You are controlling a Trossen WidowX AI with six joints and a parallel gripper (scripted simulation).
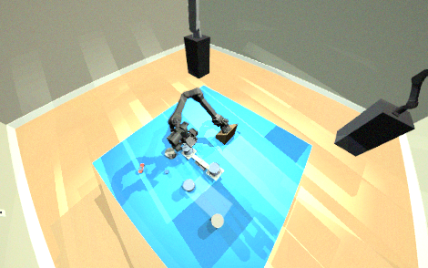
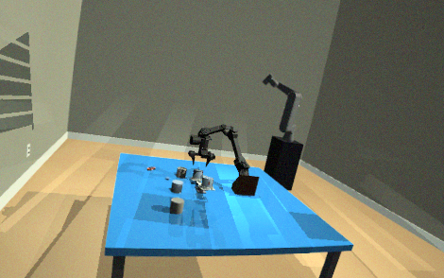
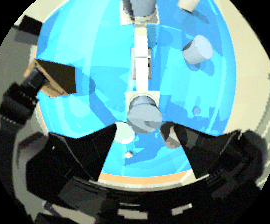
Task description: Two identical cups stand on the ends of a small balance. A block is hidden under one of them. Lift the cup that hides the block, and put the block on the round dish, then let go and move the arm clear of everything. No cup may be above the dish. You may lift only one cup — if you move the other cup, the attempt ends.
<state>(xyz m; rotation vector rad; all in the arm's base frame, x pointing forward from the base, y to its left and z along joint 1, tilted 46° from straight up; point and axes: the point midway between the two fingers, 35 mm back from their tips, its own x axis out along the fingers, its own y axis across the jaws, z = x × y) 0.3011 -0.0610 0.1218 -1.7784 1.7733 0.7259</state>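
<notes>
Now: the grey block 8 cm below my gripper tip. Also, from my gripper tip: small red thing: 32 cm ahead, 16 cm to the right, 11 cm below; then round dish: 12 cm below, 10 cm to the right, 7 cm behind.
</notes>
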